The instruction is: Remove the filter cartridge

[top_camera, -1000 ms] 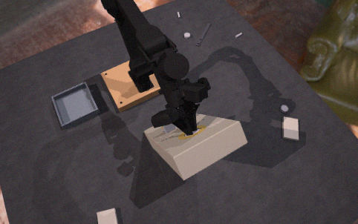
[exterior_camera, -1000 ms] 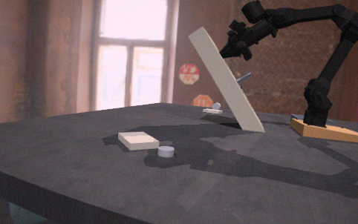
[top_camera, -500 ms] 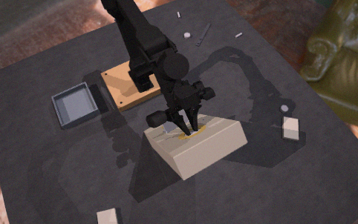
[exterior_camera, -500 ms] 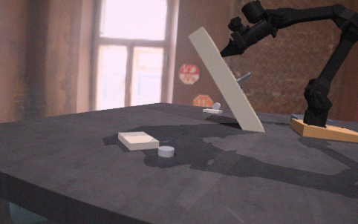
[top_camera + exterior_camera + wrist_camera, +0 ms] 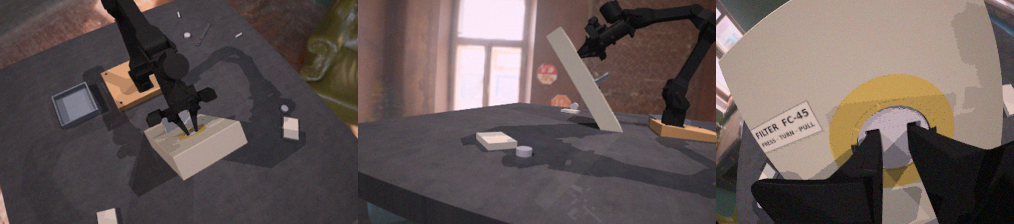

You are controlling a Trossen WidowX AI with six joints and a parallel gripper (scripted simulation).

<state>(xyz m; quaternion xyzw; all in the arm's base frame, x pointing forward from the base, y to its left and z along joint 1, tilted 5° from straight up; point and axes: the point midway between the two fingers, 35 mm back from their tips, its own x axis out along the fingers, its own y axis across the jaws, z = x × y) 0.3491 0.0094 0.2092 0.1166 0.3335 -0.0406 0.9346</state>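
The beige service panel lies 80 mm below my gripper tip and 40 mm behind it. Round my gripper tip: white filter cartridge: 10 mm below, 10 mm ahead.
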